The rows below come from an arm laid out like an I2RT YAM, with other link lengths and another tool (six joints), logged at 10 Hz.
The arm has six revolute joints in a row. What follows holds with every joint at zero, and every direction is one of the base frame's.
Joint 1 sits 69.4 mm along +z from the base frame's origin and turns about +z.
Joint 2 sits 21.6 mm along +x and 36.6 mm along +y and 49.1 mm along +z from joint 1 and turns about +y.
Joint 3 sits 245.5 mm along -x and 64 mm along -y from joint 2 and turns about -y.
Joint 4 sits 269.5 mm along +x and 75.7 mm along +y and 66 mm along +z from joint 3 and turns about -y.
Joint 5 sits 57 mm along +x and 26.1 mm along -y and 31.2 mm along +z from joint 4 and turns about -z.
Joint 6 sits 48.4 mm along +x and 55.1 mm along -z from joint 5 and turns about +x.
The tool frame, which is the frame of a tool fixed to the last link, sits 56 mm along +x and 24 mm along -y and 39 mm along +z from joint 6; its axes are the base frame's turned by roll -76, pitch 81.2 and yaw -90 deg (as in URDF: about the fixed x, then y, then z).
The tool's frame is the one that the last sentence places.
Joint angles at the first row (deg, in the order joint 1, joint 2, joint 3, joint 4, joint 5, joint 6):
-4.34 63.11 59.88 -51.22 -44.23 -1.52
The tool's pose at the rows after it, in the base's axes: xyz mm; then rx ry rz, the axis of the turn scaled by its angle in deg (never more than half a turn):
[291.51, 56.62, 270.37, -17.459, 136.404, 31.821]
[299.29, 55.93, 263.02, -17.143, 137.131, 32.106]
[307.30, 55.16, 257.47, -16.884, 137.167, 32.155]
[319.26, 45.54, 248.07, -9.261, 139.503, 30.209]
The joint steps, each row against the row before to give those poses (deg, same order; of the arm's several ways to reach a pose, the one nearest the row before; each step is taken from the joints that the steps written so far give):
0.00 1.49 0.00 0.13 0.02 0.04
0.00 2.01 0.00 1.31 0.03 0.13
0.00 1.75 0.00 1.86 0.02 0.27
0.00 1.81 0.00 3.63 3.38 6.36

